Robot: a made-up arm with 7 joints. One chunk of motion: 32 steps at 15 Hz.
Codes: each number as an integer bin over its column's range. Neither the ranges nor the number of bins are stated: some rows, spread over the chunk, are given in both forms.
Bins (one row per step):
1: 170 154 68 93 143 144 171
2: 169 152 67 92 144 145 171
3: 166 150 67 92 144 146 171
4: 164 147 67 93 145 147 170
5: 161 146 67 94 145 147 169
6: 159 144 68 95 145 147 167
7: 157 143 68 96 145 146 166
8: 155 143 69 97 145 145 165
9: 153 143 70 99 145 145 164
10: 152 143 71 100 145 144 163
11: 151 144 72 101 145 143 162
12: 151 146 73 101 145 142 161
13: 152 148 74 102 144 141 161
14: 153 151 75 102 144 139 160
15: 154 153 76 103 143 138 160
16: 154 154 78 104 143 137 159
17: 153 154 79 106 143 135 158
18: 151 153 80 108 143 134 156
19: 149 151 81 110 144 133 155
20: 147 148 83 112 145 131 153
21: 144 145 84 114 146 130 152
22: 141 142 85 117 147 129 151
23: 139 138 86 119 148 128 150
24: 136 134 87 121 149 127 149
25: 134 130 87 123 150 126 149
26: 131 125 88 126 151 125 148
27: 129 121 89 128 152 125 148
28: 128 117 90 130 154 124 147
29: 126 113 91 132 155 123 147
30: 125 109 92 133 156 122 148
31: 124 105 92 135 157 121 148
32: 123 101 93 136 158 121 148
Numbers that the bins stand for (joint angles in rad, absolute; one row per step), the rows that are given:
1: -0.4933 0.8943 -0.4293 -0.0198 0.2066 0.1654 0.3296
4: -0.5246 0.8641 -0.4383 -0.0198 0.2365 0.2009 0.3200
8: -0.5716 0.8469 -0.4204 0.0237 0.2365 0.1773 0.2718
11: -0.5924 0.8512 -0.3934 0.0671 0.2365 0.1536 0.2428
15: -0.5768 0.8900 -0.3575 0.0889 0.2066 0.0944 0.2235
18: -0.5924 0.8900 -0.3216 0.1432 0.2066 0.0470 0.1849
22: -0.6446 0.8425 -0.2767 0.2409 0.2664 -0.0122 0.1367
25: -0.6811 0.7908 -0.2587 0.3061 0.3112 -0.0478 0.1174
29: -0.7228 0.7175 -0.2228 0.4039 0.3859 -0.0833 0.0981
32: -0.7385 0.6657 -0.2048 0.4473 0.4307 -0.1070 0.1078
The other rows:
2: -0.4985 0.8857 -0.4383 -0.0306 0.2215 0.1773 0.3296
3: -0.5142 0.8771 -0.4383 -0.0306 0.2215 0.1891 0.3296
5: -0.5403 0.8598 -0.4383 -0.0089 0.2365 0.2009 0.3104
6: -0.5507 0.8512 -0.4293 0.0020 0.2365 0.2009 0.2911
7: -0.5611 0.8469 -0.4293 0.0128 0.2365 0.1891 0.2814
9: -0.5820 0.8469 -0.4114 0.0454 0.2365 0.1773 0.2621
10: -0.5872 0.8469 -0.4024 0.0563 0.2365 0.1654 0.2525
12: -0.5924 0.8598 -0.3844 0.0671 0.2365 0.1417 0.2332
13: -0.5872 0.8684 -0.3755 0.0780 0.2215 0.1299 0.2332
14: -0.5820 0.8814 -0.3665 0.0780 0.2215 0.1062 0.2235
16: -0.5768 0.8943 -0.3395 0.0997 0.2066 0.0825 0.2139
17: -0.5820 0.8943 -0.3305 0.1215 0.2066 0.0588 0.2042
19: -0.6029 0.8814 -0.3126 0.1649 0.2215 0.0351 0.1753
20: -0.6133 0.8684 -0.2946 0.1866 0.2365 0.0115 0.1560
21: -0.6289 0.8555 -0.2856 0.2084 0.2514 -0.0004 0.1464
23: -0.6550 0.8253 -0.2677 0.2627 0.2813 -0.0241 0.1271
24: -0.6707 0.8080 -0.2587 0.2844 0.2962 -0.0359 0.1174
26: -0.6967 0.7692 -0.2497 0.3387 0.3261 -0.0596 0.1078
27: -0.7072 0.7520 -0.2407 0.3604 0.3411 -0.0596 0.1078
28: -0.7124 0.7347 -0.2318 0.3822 0.3709 -0.0715 0.0981
30: -0.7280 0.7002 -0.2138 0.4147 0.4008 -0.0951 0.1078
31: -0.7333 0.6829 -0.2138 0.4365 0.4158 -0.1070 0.1078

